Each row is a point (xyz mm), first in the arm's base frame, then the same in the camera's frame.
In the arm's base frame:
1: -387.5 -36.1 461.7
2: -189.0 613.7 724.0
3: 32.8 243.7 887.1
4: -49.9 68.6 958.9
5: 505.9 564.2 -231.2
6: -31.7 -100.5 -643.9
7: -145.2 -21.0 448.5
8: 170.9 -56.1 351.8
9: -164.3 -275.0 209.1
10: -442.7 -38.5 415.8
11: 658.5 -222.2 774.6
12: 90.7 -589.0 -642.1
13: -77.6 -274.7 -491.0
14: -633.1 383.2 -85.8
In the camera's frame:
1: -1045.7 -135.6 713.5
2: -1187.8 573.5 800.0
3: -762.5 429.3 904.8
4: -709.4 268.4 1023.0
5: -868.5 572.1 -338.3
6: -1022.9 -360.3 -427.6
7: -868.2 -10.0 604.8
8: -626.6 84.4 396.8
9: -803.0 -301.4 423.2
10: -1099.7 -178.6 693.5
11: -39.9 316.5 611.1
12: -651.1 -699.7 -417.3
13: -920.2 -477.3 -249.9
14: -1619.0 -82.4 261.4

